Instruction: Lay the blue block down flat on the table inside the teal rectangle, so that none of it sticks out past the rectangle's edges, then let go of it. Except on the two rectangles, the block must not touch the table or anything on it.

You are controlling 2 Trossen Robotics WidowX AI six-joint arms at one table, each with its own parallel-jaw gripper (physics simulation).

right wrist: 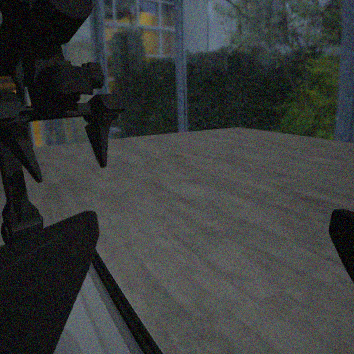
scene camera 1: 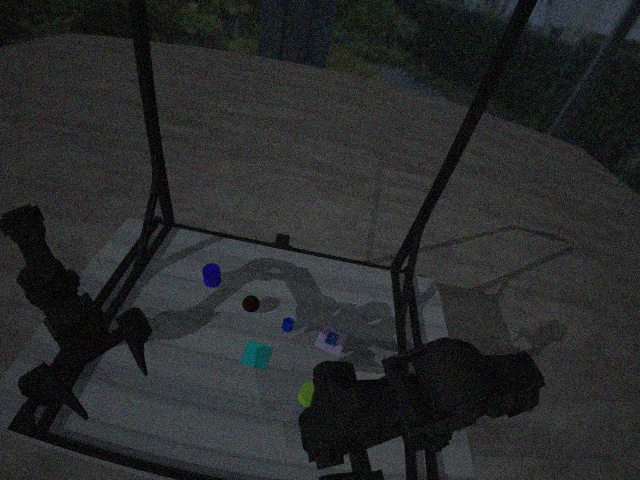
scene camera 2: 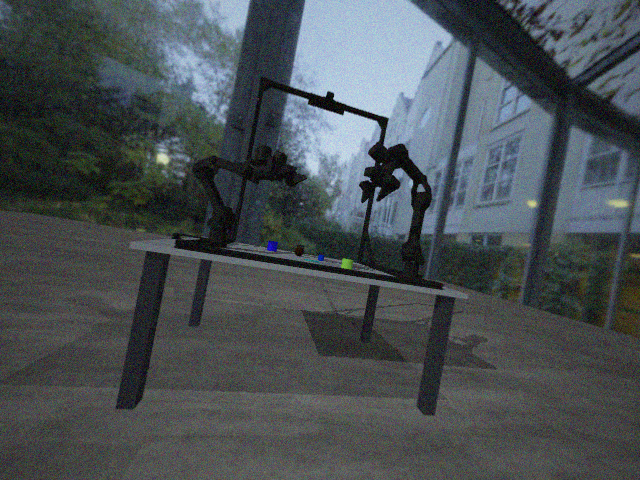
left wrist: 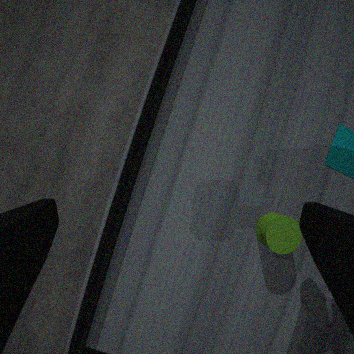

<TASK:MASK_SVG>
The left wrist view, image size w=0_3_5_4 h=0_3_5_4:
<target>my left gripper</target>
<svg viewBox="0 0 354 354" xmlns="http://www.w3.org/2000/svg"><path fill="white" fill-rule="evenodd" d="M305 202L299 219L300 231L318 271L354 337L354 215L318 202ZM53 198L41 198L0 213L0 354L44 264L58 227L57 207Z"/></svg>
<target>lime-green cylinder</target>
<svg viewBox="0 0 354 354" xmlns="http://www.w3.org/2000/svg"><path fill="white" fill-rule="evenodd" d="M263 214L255 225L255 235L258 241L278 254L287 254L295 250L302 237L299 223L292 217L276 212Z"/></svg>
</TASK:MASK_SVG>
